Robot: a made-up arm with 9 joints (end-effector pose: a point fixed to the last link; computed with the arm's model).
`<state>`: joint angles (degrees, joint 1 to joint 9).
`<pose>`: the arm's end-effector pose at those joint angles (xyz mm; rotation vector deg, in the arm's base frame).
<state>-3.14 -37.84 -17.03 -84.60 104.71 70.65 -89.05 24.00 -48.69</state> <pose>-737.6 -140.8 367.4 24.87 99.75 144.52</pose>
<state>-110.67 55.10 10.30 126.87 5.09 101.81 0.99 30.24 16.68</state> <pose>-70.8 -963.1 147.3 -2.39 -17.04 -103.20</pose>
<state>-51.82 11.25 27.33 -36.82 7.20 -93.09 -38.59 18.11 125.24</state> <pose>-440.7 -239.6 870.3 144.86 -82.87 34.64</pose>
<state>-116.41 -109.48 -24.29 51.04 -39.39 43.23 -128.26 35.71 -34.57</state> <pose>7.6 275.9 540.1 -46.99 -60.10 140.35</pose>
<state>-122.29 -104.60 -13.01 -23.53 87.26 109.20 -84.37 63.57 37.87</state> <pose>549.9 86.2 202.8 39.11 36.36 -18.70</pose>
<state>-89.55 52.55 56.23 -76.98 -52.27 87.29 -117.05 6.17 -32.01</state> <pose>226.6 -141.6 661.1 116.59 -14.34 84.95</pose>
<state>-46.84 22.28 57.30 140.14 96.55 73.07 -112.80 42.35 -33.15</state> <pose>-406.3 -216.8 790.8 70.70 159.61 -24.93</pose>
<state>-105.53 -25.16 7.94 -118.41 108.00 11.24 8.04 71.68 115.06</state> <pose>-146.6 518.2 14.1 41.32 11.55 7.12</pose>
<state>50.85 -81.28 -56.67 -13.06 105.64 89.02 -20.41 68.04 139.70</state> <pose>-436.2 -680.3 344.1 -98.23 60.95 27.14</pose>
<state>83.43 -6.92 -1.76 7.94 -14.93 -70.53 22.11 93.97 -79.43</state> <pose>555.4 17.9 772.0 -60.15 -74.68 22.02</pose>
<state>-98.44 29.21 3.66 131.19 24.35 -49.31 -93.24 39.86 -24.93</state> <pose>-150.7 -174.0 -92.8 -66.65 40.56 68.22</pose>
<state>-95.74 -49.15 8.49 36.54 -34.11 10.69 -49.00 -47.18 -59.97</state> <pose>-271.4 -159.7 895.9 2.34 -108.15 -38.81</pose>
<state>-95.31 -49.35 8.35 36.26 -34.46 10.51 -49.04 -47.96 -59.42</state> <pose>-263.0 -162.5 895.5 2.64 -106.63 -39.39</pose>
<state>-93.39 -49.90 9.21 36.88 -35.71 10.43 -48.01 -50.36 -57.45</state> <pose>-222.7 -181.9 898.3 6.59 -100.27 -40.19</pose>
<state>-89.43 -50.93 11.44 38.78 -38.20 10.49 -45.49 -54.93 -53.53</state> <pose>-137.8 -217.1 894.2 14.72 -86.95 -41.60</pose>
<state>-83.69 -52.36 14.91 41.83 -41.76 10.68 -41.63 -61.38 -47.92</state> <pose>-18.7 -251.6 862.4 24.74 -66.89 -44.15</pose>
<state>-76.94 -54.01 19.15 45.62 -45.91 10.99 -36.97 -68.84 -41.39</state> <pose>102.1 -265.9 792.8 33.54 -42.47 -47.89</pose>
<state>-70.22 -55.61 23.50 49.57 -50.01 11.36 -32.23 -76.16 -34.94</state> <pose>190.3 -255.6 702.9 39.08 -17.63 -52.14</pose>
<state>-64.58 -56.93 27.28 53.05 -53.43 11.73 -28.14 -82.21 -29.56</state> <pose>236.4 -232.6 623.1 41.31 3.41 -55.82</pose>
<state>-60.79 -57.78 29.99 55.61 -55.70 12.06 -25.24 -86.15 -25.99</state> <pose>254.7 -211.9 572.5 41.73 17.59 -58.02</pose>
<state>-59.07 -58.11 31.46 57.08 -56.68 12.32 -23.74 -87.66 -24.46</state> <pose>262.0 -200.7 551.9 41.97 23.97 -58.56</pose>
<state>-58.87 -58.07 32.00 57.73 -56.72 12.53 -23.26 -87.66 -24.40</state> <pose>265.7 -197.5 550.6 42.51 24.92 -57.99</pose>
